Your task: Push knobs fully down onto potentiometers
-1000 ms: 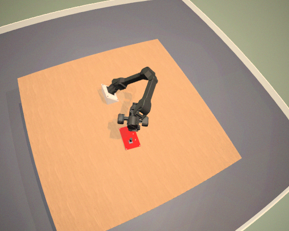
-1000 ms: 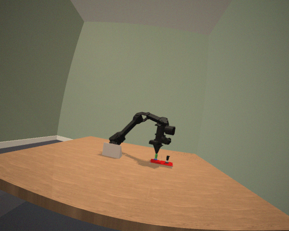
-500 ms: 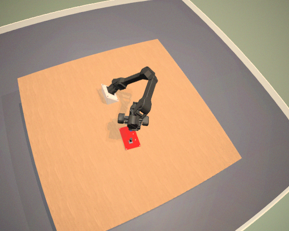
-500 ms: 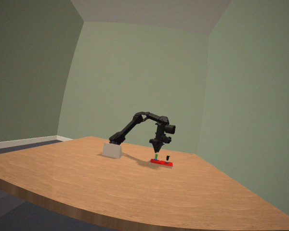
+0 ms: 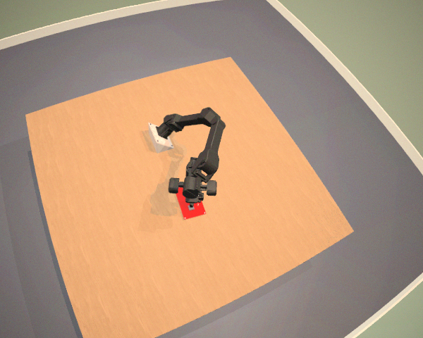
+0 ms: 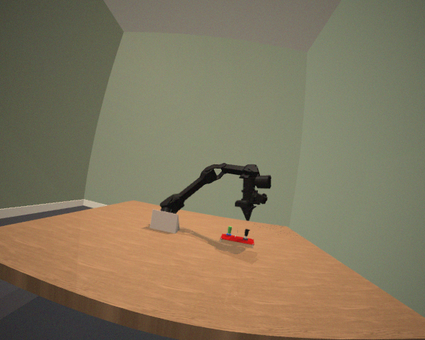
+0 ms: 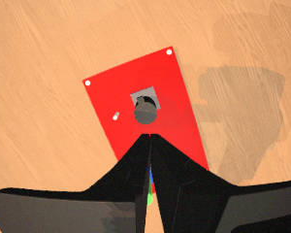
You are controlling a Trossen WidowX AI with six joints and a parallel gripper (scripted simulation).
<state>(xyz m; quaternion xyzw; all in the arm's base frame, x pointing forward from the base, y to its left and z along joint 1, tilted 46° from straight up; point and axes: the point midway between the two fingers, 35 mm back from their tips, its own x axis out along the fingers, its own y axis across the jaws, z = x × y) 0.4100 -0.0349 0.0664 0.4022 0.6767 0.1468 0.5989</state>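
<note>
Now: gripper tip 6 cm above the black knob and 1 cm short of it. Also, from my gripper tip: green knob: 8 cm behind, 7 cm below, 3 cm to the left.
</note>
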